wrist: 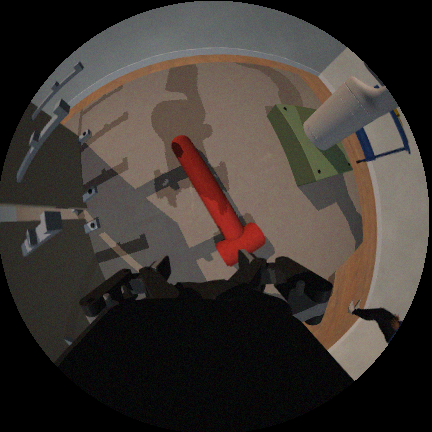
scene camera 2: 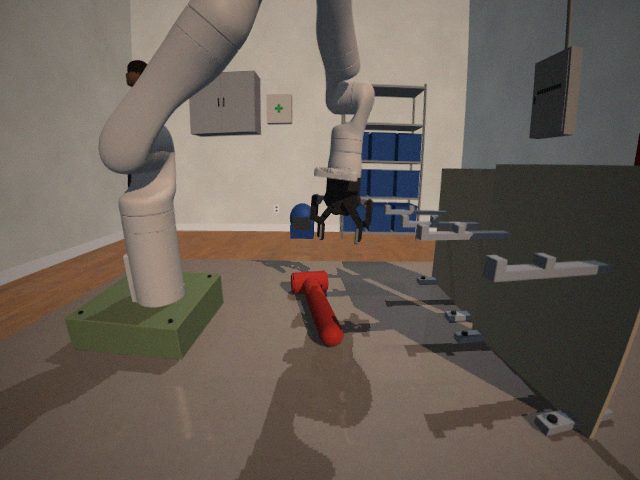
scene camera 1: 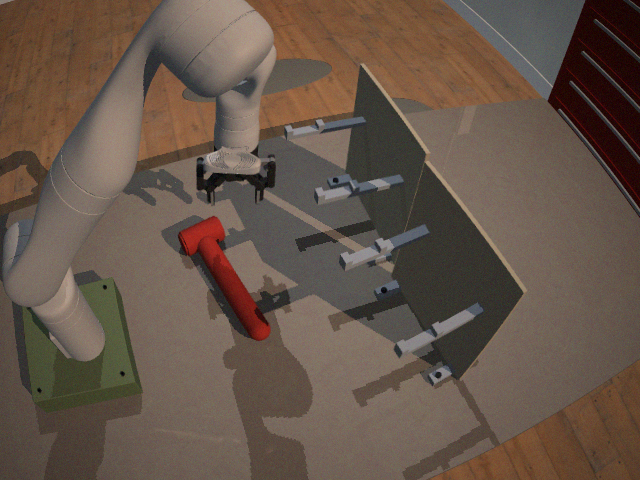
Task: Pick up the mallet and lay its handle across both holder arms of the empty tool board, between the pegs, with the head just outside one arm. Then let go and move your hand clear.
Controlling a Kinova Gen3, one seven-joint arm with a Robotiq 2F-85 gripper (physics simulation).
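Where they show: gripper, fingertip midpoint: (wrist: 203, 261) (scene camera 2: 338, 241) (scene camera 1: 234, 201); arm's base, origin of the base link: (wrist: 316, 134) (scene camera 2: 161, 295) (scene camera 1: 83, 338).
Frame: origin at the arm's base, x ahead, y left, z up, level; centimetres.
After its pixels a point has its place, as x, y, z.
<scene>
The red mallet (scene camera 1: 230, 281) {31.5, 4.4, -2.3} (scene camera 2: 321, 310) {31.8, -0.5, -2.5} (wrist: 207, 192) {32.0, 6.5, -2.4} lies on the mat, between the green base and the boards. Its head is at the far end in both scene views. My gripper (scene camera 1: 235, 200) {36.1, 14.5, 7.4} (scene camera 2: 339, 238) {36.1, 14.5, 7.4} (wrist: 203, 261) {36.1, 14.5, 7.4} is open and empty, pointing down, above and beyond the head, a little to its board side. Two upright tool boards stand at the right: a far one (scene camera 1: 385, 129) {64.4, 13.0, 18.3} (scene camera 2: 465, 196) {64.4, 11.2, 18.7} and a near one (scene camera 1: 460, 253) {63.2, -15.6, 18.1} (scene camera 2: 558, 217) {63.3, -16.6, 18.6}. Both are empty. The near board's holder arms (scene camera 1: 361, 256) {49.6, -8.6, 14.6} (scene camera 1: 413, 343) {50.5, -25.1, 14.6} and the far board's (scene camera 1: 305, 131) {52.3, 21.3, 13.9} (scene camera 1: 336, 192) {51.5, 5.1, 13.9} have pegs and raised tips.
The green base block (scene camera 1: 121, 330) {8.1, -0.4, -0.2} (scene camera 2: 129, 341) {-1.2, -10.4, -4.0} (wrist: 295, 160) {8.6, 5.0, -3.9} carries the arm at the left. Small bolted feet (scene camera 1: 386, 290) {59.1, -5.9, -5.2} (scene camera 1: 439, 375) {60.6, -26.6, -5.3} (scene camera 2: 554, 422) {60.3, -26.9, -5.4} stand at the boards' lower edges. Red drawers (scene camera 1: 607, 98) stand at the upper right. A shelf rack (scene camera 2: 424, 124) stands at the back.
</scene>
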